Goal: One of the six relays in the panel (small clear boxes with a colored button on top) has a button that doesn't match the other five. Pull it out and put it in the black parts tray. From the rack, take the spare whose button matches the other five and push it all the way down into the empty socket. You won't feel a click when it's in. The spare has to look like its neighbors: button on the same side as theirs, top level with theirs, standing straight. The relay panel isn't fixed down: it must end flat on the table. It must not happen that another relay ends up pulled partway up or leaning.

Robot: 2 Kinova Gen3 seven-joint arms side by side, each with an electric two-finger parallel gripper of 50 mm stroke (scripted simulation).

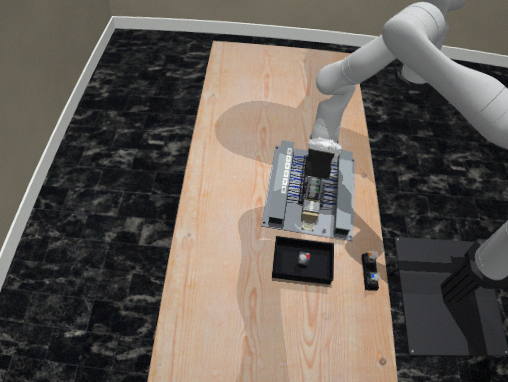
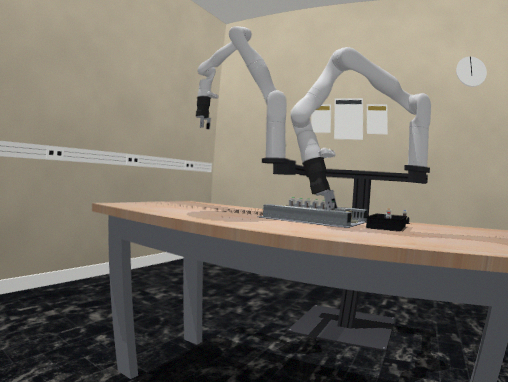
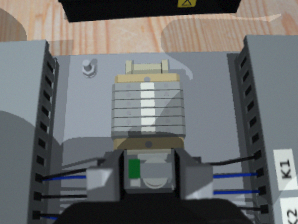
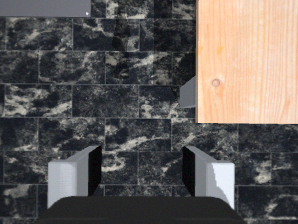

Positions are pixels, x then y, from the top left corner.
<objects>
left gripper: image 1; image 2; image 3 149, 165; not seen in image 4 (out of frame)
relay panel: image 1; image 2 340, 218; image 3; not seen in image 4 (out of frame)
same spot on left gripper: (image 1: 318, 164) = (image 2: 323, 178)
same spot on relay panel: (image 3: 233, 100) = (image 1: 284, 215)
</objects>
